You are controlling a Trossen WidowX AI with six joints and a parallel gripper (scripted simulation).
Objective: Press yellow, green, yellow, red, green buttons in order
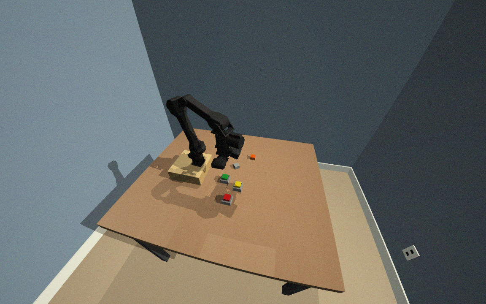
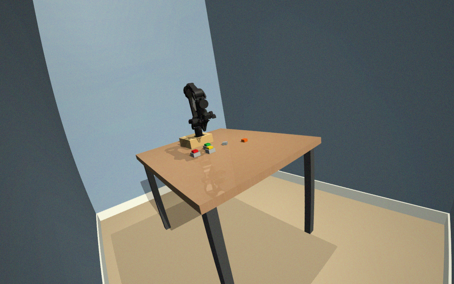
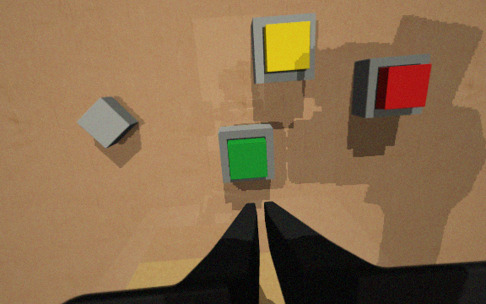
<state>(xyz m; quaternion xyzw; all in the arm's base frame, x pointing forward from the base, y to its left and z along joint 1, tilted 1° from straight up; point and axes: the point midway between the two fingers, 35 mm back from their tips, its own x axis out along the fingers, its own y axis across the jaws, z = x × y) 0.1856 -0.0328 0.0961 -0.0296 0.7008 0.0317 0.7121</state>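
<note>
My gripper tip is 1 cm past the green button and 10 cm above it. The rest, counted from my gripper tip: yellow button (8 cm ahead, 3 cm to the right, 10 cm below); grey block (2 cm ahead, 13 cm to the left, 12 cm below); red button (5 cm ahead, 12 cm to the right, 10 cm below).
</note>
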